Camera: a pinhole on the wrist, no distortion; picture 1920 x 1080 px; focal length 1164.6 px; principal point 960.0 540.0 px. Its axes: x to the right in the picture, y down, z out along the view. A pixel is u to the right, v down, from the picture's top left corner.
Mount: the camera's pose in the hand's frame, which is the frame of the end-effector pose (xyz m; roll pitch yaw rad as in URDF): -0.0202 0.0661 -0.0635 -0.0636 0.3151 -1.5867
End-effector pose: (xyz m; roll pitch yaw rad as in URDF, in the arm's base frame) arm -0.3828 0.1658 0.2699 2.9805 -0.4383 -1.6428
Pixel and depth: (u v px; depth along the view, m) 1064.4 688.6 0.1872
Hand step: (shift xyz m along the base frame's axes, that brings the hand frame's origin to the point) -0.0137 -0.0577 -0.0911
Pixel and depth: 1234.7 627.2 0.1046
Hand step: -0.0148 -0.0038 -0.0260
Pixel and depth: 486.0 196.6 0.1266
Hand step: -0.0851 0.0246 -0.0768
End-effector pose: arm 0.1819 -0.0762 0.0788 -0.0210 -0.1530 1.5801
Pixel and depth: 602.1 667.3 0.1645
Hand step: -0.0653 -0.0087 0.1058
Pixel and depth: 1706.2 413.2 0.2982
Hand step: 0.2053 -0.0610 0.1588
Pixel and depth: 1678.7 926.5 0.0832
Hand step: 0.0084 0.0117 -0.0002
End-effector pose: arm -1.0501 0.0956 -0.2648 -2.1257 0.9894 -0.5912
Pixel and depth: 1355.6 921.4 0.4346
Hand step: 0.2822 0.2444 -0.1091
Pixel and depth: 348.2 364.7 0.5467
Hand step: -0.1201 0.5355 -0.1828
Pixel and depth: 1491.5 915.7 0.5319
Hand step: 0.4106 0.2972 -0.0985
